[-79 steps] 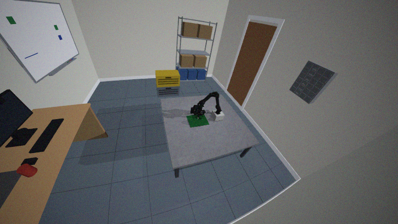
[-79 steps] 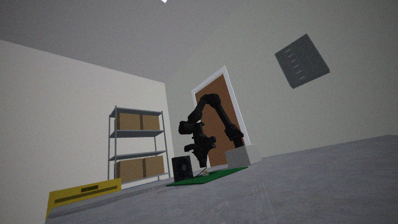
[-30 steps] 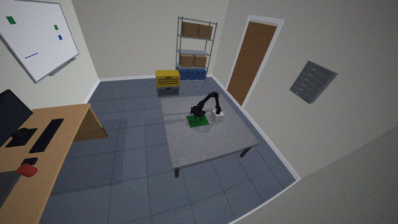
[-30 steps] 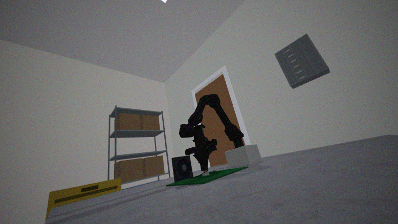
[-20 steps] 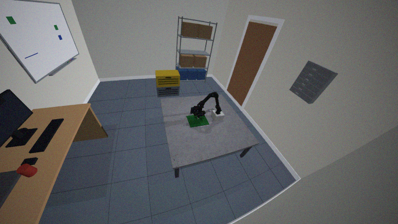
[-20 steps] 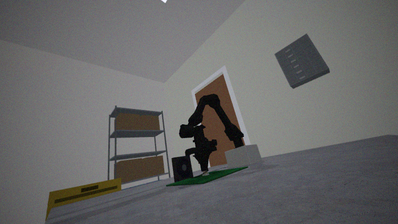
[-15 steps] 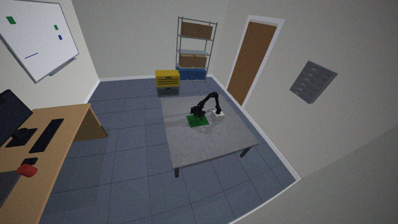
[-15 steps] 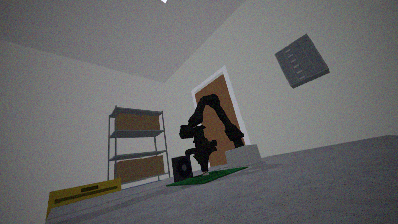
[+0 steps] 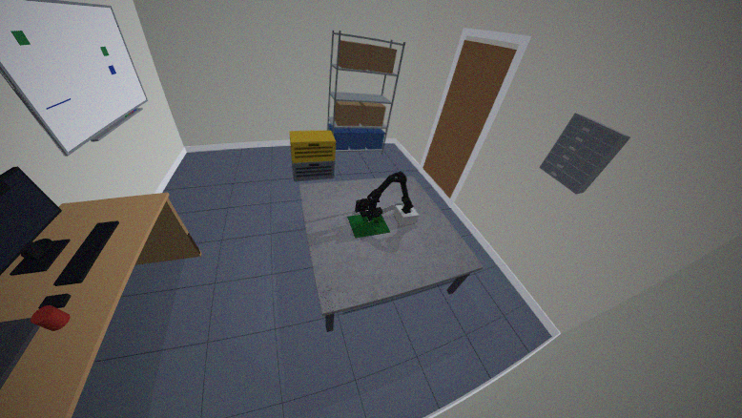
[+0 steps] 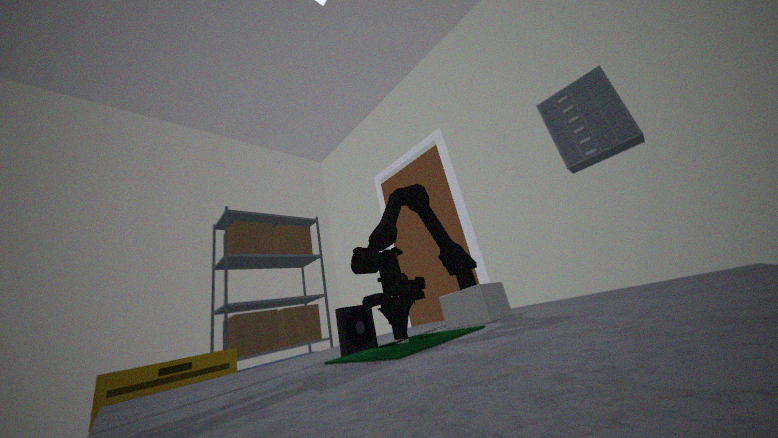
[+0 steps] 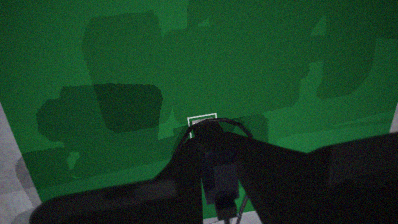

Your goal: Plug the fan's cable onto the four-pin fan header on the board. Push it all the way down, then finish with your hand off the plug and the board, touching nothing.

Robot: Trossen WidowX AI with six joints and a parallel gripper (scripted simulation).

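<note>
The dark fan plug lies 1 cm to the right of my gripper tip and 1 cm above it. Round my gripper tip: white four-pin fan header 1 cm to the right, 3 cm below; then black fan 14 cm to the right, 3 cm above; then green board 3 cm ahead, 3 cm to the left, 4 cm below.
</note>
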